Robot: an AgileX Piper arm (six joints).
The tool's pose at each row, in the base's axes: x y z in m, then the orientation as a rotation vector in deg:
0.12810 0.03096 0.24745 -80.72 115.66 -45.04
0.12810 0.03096 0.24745 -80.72 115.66 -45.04
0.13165 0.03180 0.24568 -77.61 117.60 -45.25
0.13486 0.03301 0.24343 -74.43 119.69 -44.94
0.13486 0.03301 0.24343 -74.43 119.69 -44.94
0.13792 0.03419 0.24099 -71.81 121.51 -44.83
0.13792 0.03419 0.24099 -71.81 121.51 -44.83
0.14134 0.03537 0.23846 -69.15 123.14 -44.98
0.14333 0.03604 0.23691 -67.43 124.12 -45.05
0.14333 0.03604 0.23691 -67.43 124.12 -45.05
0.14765 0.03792 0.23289 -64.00 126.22 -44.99
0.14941 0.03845 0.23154 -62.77 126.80 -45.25
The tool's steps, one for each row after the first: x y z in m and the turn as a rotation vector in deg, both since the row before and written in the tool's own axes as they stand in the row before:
0.00000 0.00000 0.00000 0.00 0.00 0.00
-0.00167 -0.00070 0.00363 0.36 1.11 2.47
-0.00194 0.00007 0.00362 0.04 0.98 2.67
0.00000 0.00000 0.00000 0.00 0.00 0.00
-0.00188 0.00038 0.00361 0.02 1.00 2.16
0.00000 0.00000 0.00000 0.00 0.00 0.00
-0.00206 0.00031 0.00389 0.23 1.04 2.06
-0.00121 0.00028 0.00230 0.16 0.63 1.32
0.00000 0.00000 0.00000 0.00 0.00 0.00
-0.00290 0.00134 0.00530 0.12 1.31 2.69
-0.00107 0.00029 0.00200 0.26 0.50 0.86

